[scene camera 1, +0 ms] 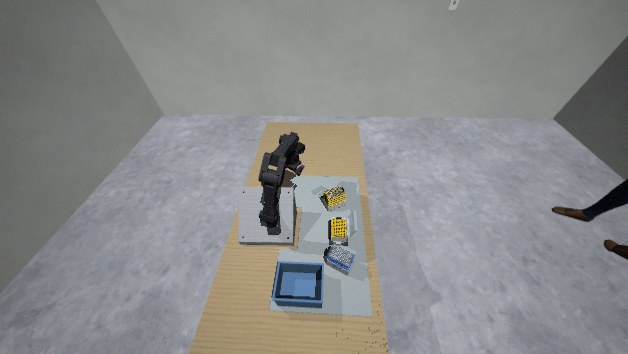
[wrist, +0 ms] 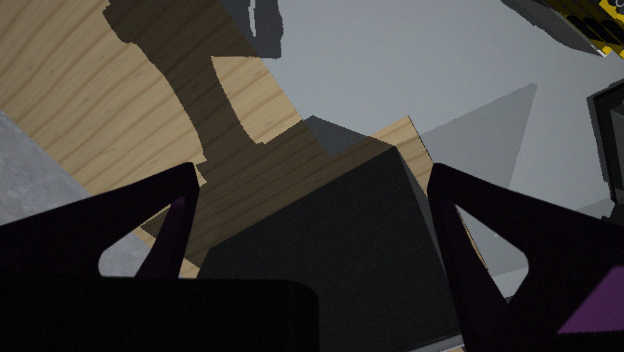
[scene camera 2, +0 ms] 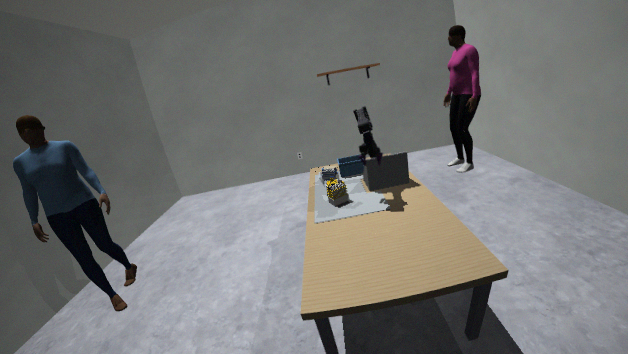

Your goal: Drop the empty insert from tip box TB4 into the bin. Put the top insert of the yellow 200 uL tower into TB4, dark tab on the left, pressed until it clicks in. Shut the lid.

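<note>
My gripper (scene camera 1: 300, 169) (scene camera 2: 371, 159) (wrist: 313, 175) is open with nothing between its fingers, raised beside the pedestal and away from the boxes. The yellow tower (scene camera 1: 335, 196) (scene camera 2: 336, 189) stands upright on the mat; a yellow corner shows top right in the wrist view (wrist: 597, 25). The middle box (scene camera 1: 339, 228), apparently TB4, holds a yellow insert with dark holes; its dark edge shows at the right of the wrist view (wrist: 606, 145). Its clear lid (scene camera 1: 353, 223) seems to stand open. Tab side and seating depth are too small to tell. The blue bin (scene camera 1: 299, 302) (scene camera 2: 351, 167) shows a paler floor patch.
A blue and grey tip stack (scene camera 1: 341, 258) (scene camera 2: 329, 173) stands close to the middle box, towards the bin. The arm's square pedestal (scene camera 1: 250, 220) (scene camera 2: 387, 172) (wrist: 330, 240) rises beside the mat (scene camera 1: 345, 297) (scene camera 2: 350, 212) (wrist: 375, 65). Small dark specks lie near one table edge.
</note>
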